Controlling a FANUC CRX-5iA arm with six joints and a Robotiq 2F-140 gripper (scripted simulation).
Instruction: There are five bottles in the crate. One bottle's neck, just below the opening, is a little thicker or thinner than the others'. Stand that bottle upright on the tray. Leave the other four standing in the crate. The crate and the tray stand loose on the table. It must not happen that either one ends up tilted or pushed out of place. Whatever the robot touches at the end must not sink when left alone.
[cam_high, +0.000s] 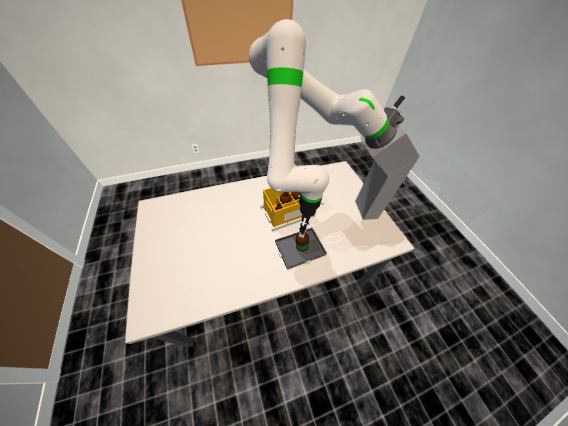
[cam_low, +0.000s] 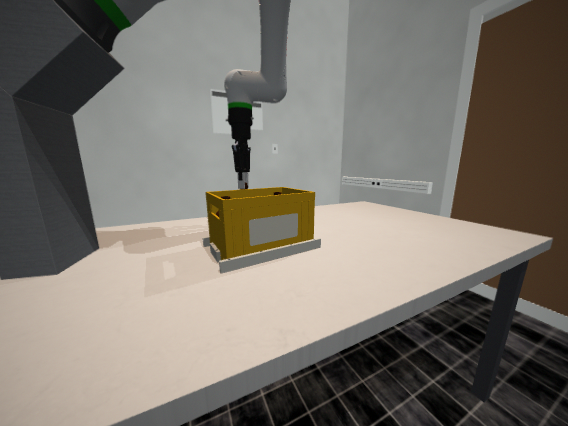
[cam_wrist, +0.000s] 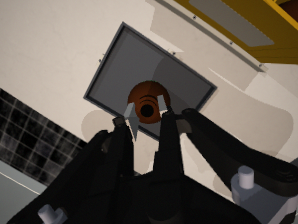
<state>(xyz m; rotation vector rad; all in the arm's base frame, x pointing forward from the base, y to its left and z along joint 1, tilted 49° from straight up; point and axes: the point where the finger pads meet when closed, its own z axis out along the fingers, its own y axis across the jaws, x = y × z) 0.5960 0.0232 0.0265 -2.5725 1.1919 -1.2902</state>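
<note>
My hand is 8 cm above the brown bottle. Also, from my hand: crate 12 cm behind, 25 cm to the right, 11 cm below; then dark grey tray 1 cm to the left, 18 cm below.
</note>
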